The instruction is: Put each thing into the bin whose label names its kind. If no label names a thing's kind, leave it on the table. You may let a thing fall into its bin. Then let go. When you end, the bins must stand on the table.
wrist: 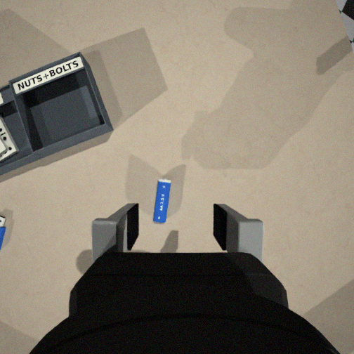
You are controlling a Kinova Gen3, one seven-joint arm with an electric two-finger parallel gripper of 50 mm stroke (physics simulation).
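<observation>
A blue AA battery (162,201) with white print lies flat on the table, nearly in line with the view's vertical, a little ahead of the fingertips and left of the midline between them. My gripper (175,219) is open and empty, above the table. The bin labelled NUTS+BOLTS (108,128) stands at the upper left and is empty. Beside it, cut off by the left edge, part of another bin (9,167) shows, with white pieces with black dots (8,142) inside; its label is not readable.
A blue thing with a light metal end (2,235), partly out of view, lies at the left edge. A black and white checkered surface (348,11) shows at the top right corner. Shadows of the arm and bins fall across the table (200,65).
</observation>
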